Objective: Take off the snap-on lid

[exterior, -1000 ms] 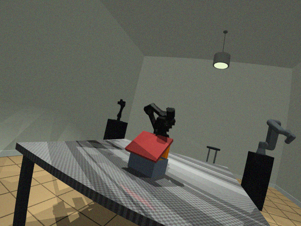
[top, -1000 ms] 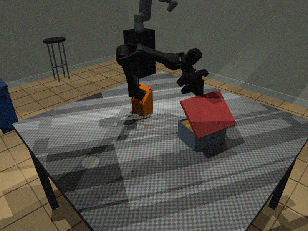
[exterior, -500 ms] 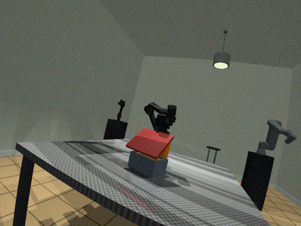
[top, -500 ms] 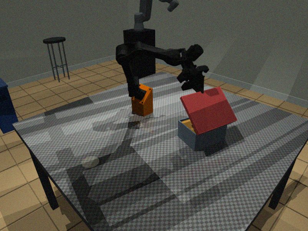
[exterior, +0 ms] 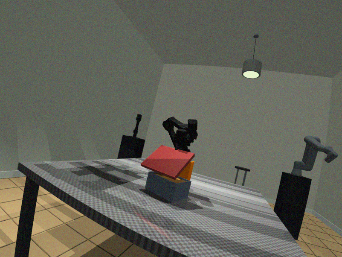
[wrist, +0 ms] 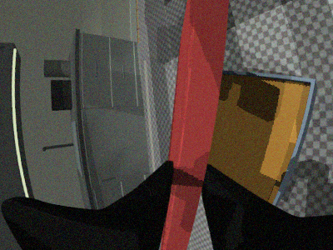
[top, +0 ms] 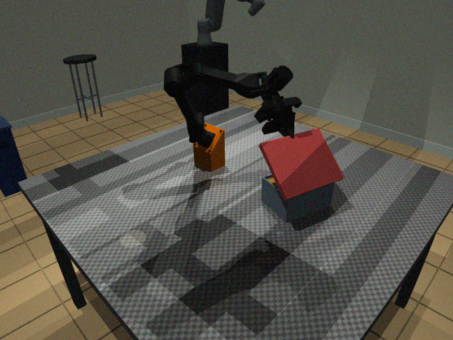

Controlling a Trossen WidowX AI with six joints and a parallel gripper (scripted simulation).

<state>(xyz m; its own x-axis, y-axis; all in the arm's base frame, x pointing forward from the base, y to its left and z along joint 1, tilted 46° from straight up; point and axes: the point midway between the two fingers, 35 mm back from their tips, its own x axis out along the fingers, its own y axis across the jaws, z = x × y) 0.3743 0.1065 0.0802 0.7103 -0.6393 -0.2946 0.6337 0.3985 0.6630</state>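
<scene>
Now: the red lid 60 mm ahead of my gripper tip, 50 mm below it and 20 mm to the right of it. Also, from my gripper tip: blue-grey storage box 190 mm below, 40 mm ahead, 10 mm to the left.
</scene>
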